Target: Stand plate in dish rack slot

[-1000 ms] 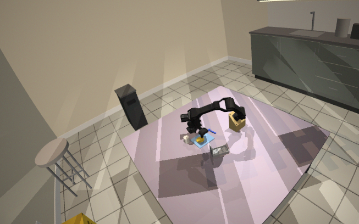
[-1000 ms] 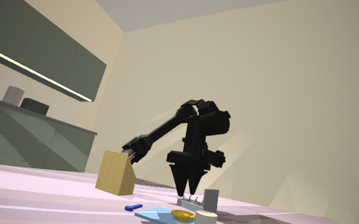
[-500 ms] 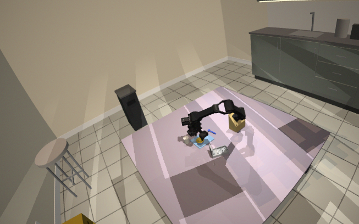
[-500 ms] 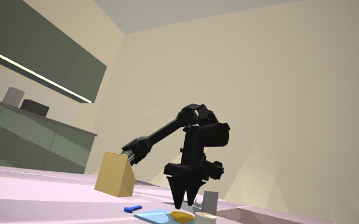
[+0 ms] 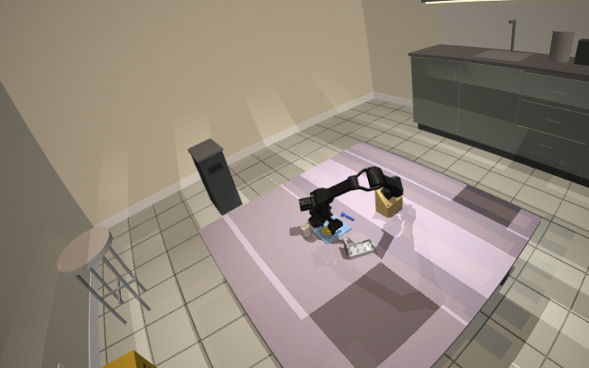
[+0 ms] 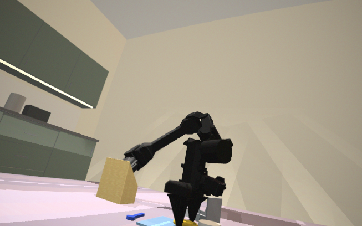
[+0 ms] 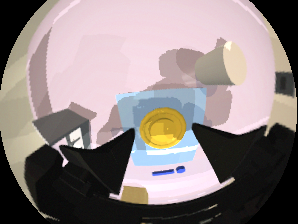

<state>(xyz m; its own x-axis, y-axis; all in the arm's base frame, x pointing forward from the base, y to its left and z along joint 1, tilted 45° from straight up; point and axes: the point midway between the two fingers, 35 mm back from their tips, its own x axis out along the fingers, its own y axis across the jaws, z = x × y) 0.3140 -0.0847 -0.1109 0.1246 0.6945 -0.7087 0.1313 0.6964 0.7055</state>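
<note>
Now: gripper tip right at the yellow plate. From my gripper tip the other things lie so: grey dish rack 20 cm to the left, 1 cm above; then blue utensil 14 cm behind, 1 cm to the right, 1 cm below; then small grey cup 7 cm ahead, 8 cm to the right, 1 cm above.
</note>
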